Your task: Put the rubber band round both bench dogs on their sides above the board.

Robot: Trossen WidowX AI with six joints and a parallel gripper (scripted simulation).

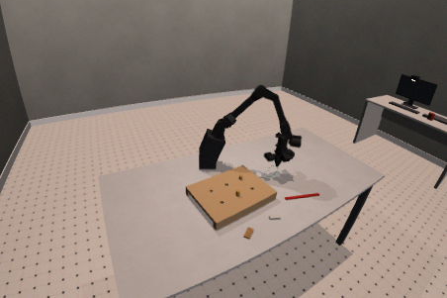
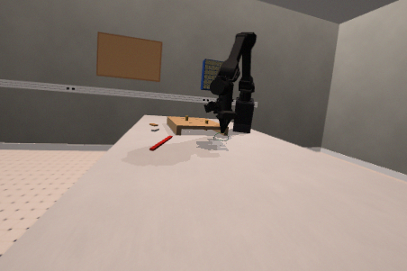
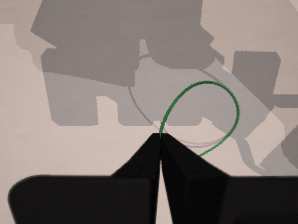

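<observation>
Now: hand 36 cm to the left of the wooden board, 5 cm above it and 2 cm short of it. Also, from my hand: domino tile: 43 cm to the right, 26 cm ahead, 8 cm below; then red stick: 24 cm ahead, 8 cm below, 3 cm to the right; then small white piece: 27 cm to the right, 26 cm ahead, 8 cm below.
</observation>
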